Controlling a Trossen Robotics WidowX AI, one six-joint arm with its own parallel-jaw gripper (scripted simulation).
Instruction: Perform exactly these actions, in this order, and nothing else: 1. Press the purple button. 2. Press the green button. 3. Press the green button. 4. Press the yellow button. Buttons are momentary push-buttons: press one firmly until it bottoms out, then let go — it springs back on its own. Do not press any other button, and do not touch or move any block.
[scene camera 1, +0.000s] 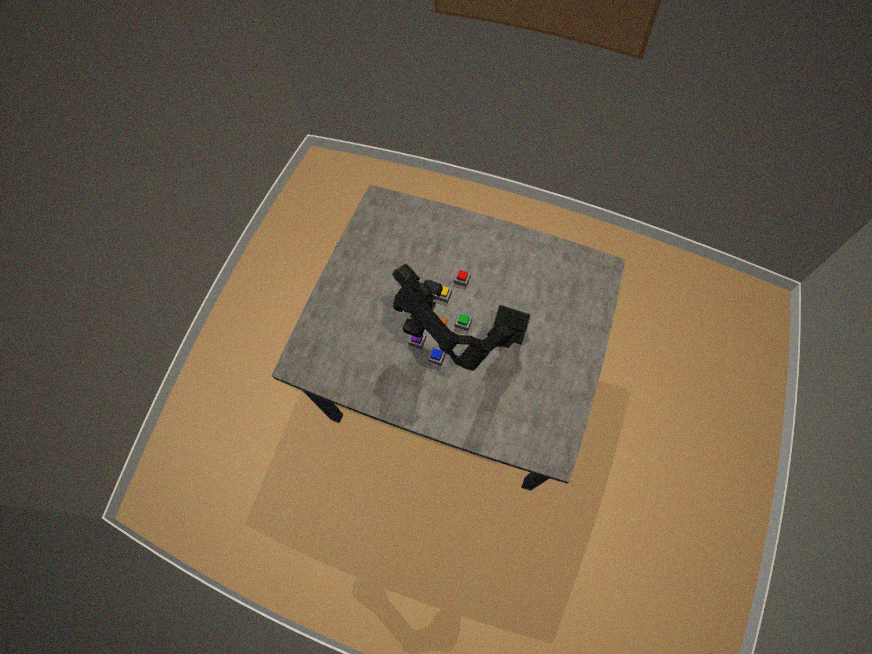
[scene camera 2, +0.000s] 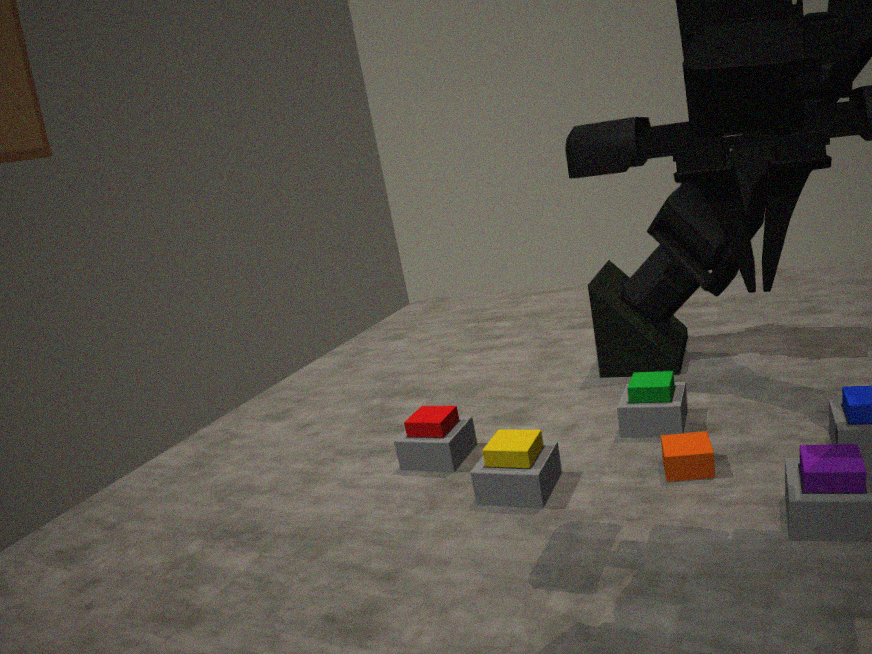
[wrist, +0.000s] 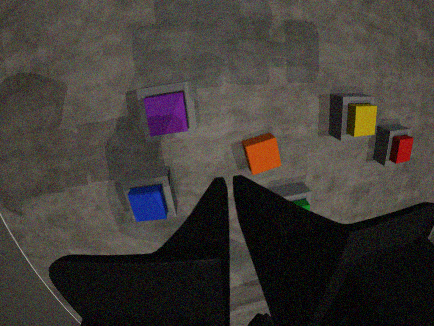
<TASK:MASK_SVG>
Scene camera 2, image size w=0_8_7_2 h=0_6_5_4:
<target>my gripper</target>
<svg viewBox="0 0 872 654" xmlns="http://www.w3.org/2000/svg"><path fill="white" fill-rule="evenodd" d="M681 0L677 2L677 14L684 54L682 66L689 121L651 127L649 117L628 117L575 126L566 138L565 144L569 178L622 173L628 168L644 165L648 159L673 156L673 162L676 162L677 172L674 173L675 181L694 183L706 198L722 225L749 293L756 292L756 274L751 238L735 163L726 162L726 156L730 154L730 149L769 144L770 150L775 150L775 157L768 159L762 254L763 291L769 292L777 272L790 218L811 171L831 167L832 157L826 155L825 145L829 145L830 138L859 135L865 141L872 140L872 85L852 90L851 10L808 13L804 17L802 0L797 0L796 4L793 4L792 0ZM849 97L849 101L804 106L804 99Z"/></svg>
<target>orange block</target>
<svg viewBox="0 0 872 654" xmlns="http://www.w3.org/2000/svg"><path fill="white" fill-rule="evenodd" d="M707 431L661 435L662 460L666 481L715 478L715 456Z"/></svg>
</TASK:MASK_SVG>
